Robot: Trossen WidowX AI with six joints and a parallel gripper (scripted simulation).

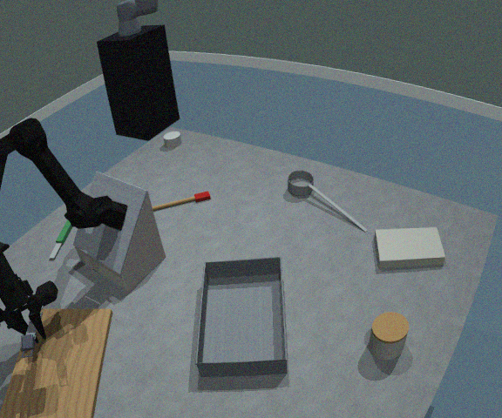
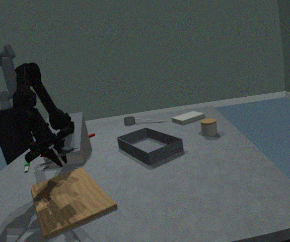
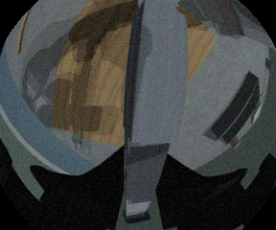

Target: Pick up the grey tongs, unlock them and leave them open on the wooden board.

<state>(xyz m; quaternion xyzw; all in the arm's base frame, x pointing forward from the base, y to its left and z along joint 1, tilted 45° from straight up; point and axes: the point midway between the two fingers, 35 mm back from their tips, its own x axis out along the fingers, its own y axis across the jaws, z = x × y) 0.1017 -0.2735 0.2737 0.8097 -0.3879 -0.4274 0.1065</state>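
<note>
My gripper tip is now 120 mm above the wooden board and 30 mm past it. Also, from my gripper tip: roasting tin 360 mm to the left, 270 mm ahead, 100 mm below; then cork-lidded jar 580 mm ahead, 420 mm to the left, 100 mm below; then red-tipped stick 670 mm to the left, 140 mm behind, 120 mm below.
</note>
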